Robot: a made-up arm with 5 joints.
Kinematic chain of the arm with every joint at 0, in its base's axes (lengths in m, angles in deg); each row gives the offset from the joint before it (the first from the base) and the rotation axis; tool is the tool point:
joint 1: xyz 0 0 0.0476 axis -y
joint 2: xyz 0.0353 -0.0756 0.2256 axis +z
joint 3: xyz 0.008 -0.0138 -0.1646 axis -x
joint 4: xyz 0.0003 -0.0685 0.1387 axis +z
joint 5: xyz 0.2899 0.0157 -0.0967 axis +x
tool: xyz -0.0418 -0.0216 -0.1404
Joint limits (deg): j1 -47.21..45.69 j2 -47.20..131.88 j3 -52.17..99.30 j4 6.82..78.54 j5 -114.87..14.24
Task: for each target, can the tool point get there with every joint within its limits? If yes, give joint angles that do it. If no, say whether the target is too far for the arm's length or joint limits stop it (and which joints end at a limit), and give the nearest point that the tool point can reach.
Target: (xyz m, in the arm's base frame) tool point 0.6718 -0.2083 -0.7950
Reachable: no: too far | nearest point 0.2643 -0.1175 -0.2030 | short by 0.724 m
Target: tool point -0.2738 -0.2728 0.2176
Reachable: no: joint limits stop it (at a limit: joint 2, joint 3, joint 4, joint 5) | nearest point -0.1554 -0.1712 0.1441 | short by 0.172 m
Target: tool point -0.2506 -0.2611 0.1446
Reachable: no: joint limits stop it (at a limit: joint 2, joint 3, joint 4, joint 5) | nearest point -0.1706 -0.1712 0.1136 | short by 0.124 m
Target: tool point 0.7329 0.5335 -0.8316
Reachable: no: too far | nearest point 0.2442 0.0842 -0.1704 | short by 0.937 m
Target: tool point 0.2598 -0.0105 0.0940
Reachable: yes | joints 14.10 37.26 84.30 46.40 -22.13
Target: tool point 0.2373 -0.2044 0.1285
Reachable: yes | joints 21.44 -20.57 43.15 36.68 -26.37
